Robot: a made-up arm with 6 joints.
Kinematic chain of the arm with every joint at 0, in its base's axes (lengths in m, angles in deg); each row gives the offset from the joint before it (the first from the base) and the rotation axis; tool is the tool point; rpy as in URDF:
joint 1: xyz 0 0 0.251 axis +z
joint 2: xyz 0 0 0 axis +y
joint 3: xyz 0.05 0 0.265 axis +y
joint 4: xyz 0.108 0 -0.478 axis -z
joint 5: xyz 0 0 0 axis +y
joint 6: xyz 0.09 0 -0.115 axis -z
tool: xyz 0 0 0 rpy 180 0 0
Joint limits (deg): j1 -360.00..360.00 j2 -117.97..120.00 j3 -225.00..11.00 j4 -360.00..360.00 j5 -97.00..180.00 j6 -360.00..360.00
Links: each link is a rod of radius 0.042 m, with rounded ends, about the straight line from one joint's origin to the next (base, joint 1, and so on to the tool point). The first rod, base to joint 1, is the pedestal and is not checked.
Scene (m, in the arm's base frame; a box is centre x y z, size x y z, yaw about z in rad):
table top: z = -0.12
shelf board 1: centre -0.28 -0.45 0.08 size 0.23 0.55 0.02 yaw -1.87
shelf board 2: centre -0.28 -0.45 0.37 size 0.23 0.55 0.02 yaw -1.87
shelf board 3: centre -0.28 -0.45 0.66 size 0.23 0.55 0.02 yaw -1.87
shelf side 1: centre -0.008 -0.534 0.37 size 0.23 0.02 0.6 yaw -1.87
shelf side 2: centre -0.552 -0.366 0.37 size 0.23 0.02 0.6 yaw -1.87
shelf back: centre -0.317 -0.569 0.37 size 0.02 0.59 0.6 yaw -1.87
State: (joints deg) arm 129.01 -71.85 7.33 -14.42 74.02 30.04
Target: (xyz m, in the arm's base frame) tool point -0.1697 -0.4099 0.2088
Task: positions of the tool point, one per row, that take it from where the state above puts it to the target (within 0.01 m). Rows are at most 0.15 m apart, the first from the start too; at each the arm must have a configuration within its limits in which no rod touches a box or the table.
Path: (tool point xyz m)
1: -0.2522 0.2070 0.1578
2: -0.3111 0.1381 0.1679
3: -0.3515 0.0528 0.1772
4: -0.3689 -0.0438 0.1856
5: -0.3601 -0.1458 0.1930
6: -0.3234 -0.2459 0.1995
7: -0.2591 -0.3365 0.2048
8: -0.1697 -0.4099 0.2088

